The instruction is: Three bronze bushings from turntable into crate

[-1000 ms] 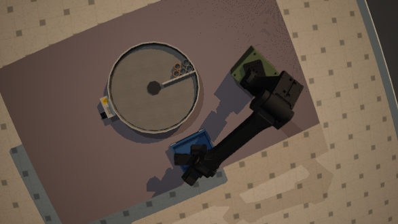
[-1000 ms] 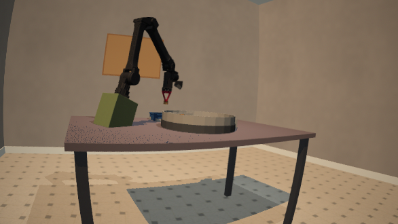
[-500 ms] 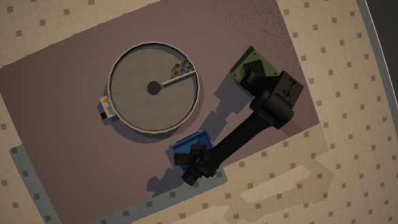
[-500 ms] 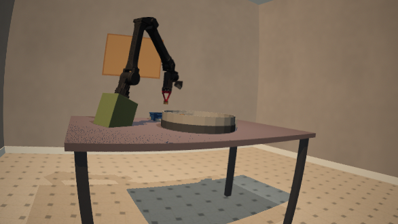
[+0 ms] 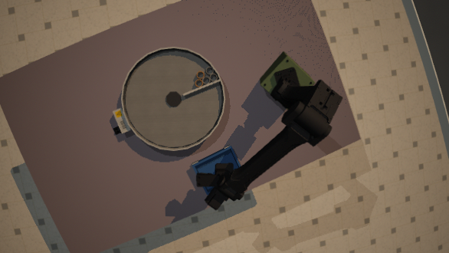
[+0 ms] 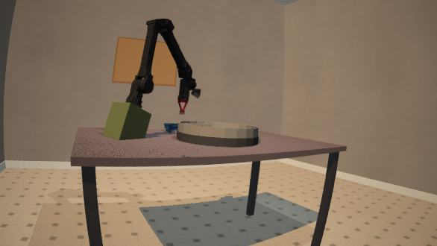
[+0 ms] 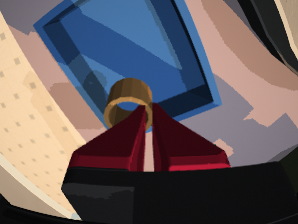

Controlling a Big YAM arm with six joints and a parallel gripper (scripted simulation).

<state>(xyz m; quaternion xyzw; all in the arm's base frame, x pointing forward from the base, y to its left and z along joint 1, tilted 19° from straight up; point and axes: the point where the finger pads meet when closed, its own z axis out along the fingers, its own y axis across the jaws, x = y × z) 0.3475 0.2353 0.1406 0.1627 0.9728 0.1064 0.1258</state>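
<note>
Right now the blue crate is 1 cm ahead of my hand, 2 cm to the left of it and 12 cm below it. Also, from my hand: turntable 9 cm ahead, 33 cm to the right, 9 cm below.
</note>
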